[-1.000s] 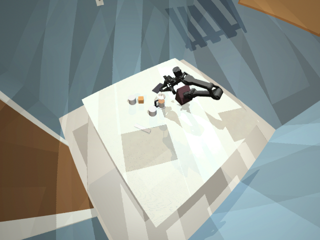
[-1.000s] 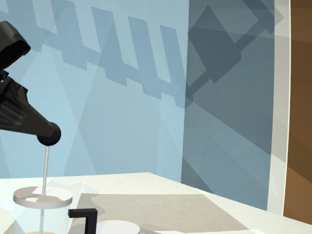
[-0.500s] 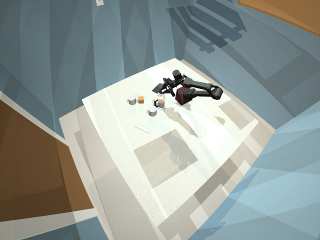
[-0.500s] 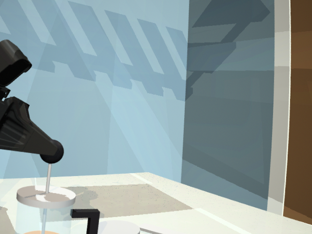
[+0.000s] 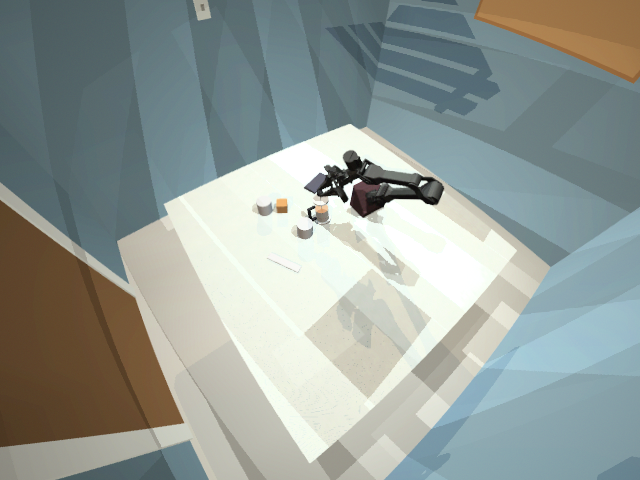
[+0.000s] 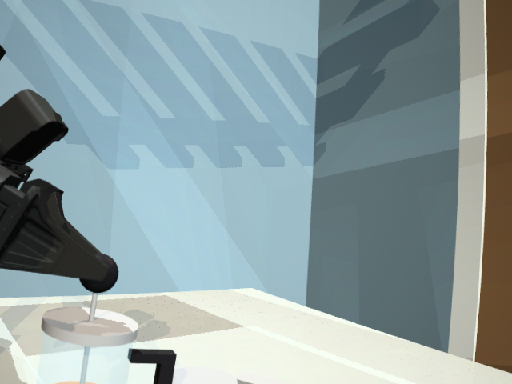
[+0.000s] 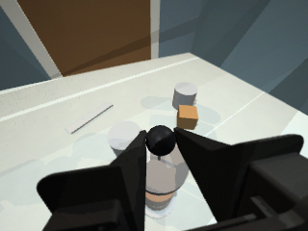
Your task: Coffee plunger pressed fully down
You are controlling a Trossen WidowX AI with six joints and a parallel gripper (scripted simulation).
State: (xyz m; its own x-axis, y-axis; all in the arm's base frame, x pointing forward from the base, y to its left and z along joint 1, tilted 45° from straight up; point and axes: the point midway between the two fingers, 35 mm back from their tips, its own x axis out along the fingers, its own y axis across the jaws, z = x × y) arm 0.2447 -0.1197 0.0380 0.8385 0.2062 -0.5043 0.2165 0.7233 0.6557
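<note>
My gripper tip is 10 mm to the right of the coffee press and 90 mm above it. The rest, counted from my gripper tip: flat pale strip (240 mm ahead, 130 mm to the left, 170 mm below).
</note>
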